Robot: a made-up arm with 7 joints.
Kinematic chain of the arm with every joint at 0, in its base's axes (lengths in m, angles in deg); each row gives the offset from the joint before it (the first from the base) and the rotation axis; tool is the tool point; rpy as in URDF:
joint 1: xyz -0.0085 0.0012 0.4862 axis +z
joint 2: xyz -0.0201 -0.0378 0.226 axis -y
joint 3: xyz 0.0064 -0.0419 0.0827 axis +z
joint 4: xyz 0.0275 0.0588 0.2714 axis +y
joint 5: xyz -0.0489 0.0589 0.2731 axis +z
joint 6: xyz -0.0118 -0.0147 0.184 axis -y
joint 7: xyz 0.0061 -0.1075 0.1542 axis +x
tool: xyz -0.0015 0.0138 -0.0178 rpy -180 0 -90
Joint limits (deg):
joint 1: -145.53..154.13
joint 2: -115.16..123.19
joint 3: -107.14..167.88
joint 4: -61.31..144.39
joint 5: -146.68..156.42
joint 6: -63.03..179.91
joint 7: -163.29..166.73
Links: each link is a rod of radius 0.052 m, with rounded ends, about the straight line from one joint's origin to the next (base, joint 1, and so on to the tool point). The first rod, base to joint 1, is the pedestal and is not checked.
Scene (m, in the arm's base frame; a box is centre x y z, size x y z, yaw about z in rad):
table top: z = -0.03
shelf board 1: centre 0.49 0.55 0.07 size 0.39 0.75 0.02 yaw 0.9
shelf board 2: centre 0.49 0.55 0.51 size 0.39 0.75 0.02 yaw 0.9
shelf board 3: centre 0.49 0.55 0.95 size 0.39 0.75 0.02 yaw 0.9
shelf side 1: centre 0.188 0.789 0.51 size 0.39 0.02 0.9 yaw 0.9
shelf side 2: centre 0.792 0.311 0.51 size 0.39 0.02 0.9 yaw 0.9
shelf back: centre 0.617 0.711 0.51 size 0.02 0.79 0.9 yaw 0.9
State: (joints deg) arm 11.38 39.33 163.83 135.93 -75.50 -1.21 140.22
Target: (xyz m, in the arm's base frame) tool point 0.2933 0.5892 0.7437
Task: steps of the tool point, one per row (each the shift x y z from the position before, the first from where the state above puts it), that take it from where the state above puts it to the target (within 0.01 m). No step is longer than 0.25 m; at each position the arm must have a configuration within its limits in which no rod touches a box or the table.
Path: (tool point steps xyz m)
1: 0.0283 0.2257 0.0361
2: 0.1079 0.1812 0.0673
3: 0.1579 0.1077 0.0889
4: 0.1708 0.0232 0.0993
5: 0.1480 -0.0539 0.0983
6: 0.0353 0.0586 -0.0066
7: 0.0387 0.0545 -0.0028
8: 0.0418 0.0484 0.0018
9: 0.0445 0.0404 0.0076

